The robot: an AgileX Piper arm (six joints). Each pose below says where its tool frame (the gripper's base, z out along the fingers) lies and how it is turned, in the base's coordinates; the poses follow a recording.
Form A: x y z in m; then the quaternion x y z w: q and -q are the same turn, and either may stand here.
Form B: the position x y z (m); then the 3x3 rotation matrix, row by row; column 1 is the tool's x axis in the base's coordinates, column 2 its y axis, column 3 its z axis. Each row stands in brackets. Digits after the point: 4 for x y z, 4 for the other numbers.
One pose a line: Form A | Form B
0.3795 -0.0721 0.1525 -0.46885 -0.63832 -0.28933 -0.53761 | [0.3795 -0.0721 0.1525], [[0.0177 0.2875 0.9576], [0.9096 0.3929 -0.1347], [-0.4150 0.8735 -0.2545]]
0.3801 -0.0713 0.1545 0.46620 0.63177 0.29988 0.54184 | [0.3801 -0.0713 0.1545], [[0.0219 0.2641 0.9643], [0.9140 0.3855 -0.1263], [-0.4050 0.8841 -0.2330]]
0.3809 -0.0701 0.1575 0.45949 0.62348 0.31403 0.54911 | [0.3809 -0.0701 0.1575], [[0.0253 0.2281 0.9733], [0.9178 0.3805 -0.1130], [-0.3961 0.8962 -0.1997]]
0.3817 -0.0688 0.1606 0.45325 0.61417 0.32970 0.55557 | [0.3817 -0.0688 0.1606], [[0.0282 0.1904 0.9813], [0.9231 0.3717 -0.0986], [-0.3836 0.9086 -0.1653]]
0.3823 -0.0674 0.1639 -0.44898 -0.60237 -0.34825 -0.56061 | [0.3823 -0.0674 0.1639], [[0.0317 0.1504 0.9881], [0.9314 0.3543 -0.0839], [-0.3627 0.9230 -0.1289]]
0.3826 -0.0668 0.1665 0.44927 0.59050 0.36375 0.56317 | [0.3826 -0.0668 0.1665], [[0.0380 0.1209 0.9919], [0.9403 0.3317 -0.0764], [-0.3383 0.9356 -0.1011]]
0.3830 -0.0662 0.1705 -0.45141 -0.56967 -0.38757 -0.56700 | [0.3830 -0.0662 0.1705], [[0.0505 0.0748 0.9959], [0.9538 0.2920 -0.0703], [-0.2961 0.9535 -0.0566]]
